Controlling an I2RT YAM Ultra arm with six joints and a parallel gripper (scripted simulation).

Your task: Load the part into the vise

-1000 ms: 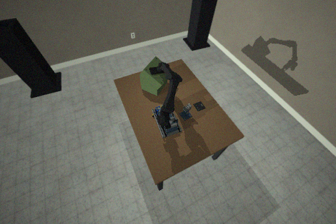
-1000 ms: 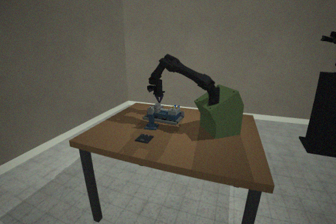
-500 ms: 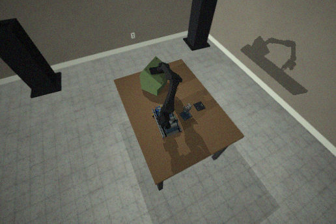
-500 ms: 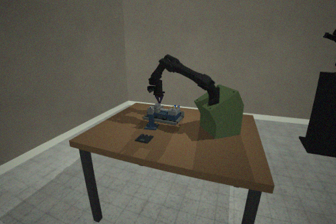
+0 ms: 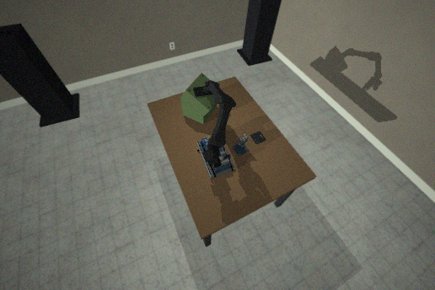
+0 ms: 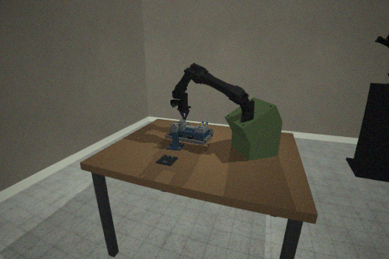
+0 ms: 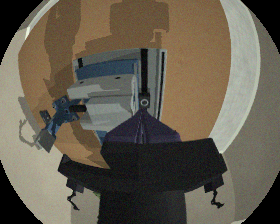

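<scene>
The part lies 4 cm to the left of my hand and 2 cm below it. Round my hand: vise (7 cm behind, 6 cm to the left, 7 cm below); infeed plate (11 cm behind, 43 cm to the left, 11 cm below).
</scene>
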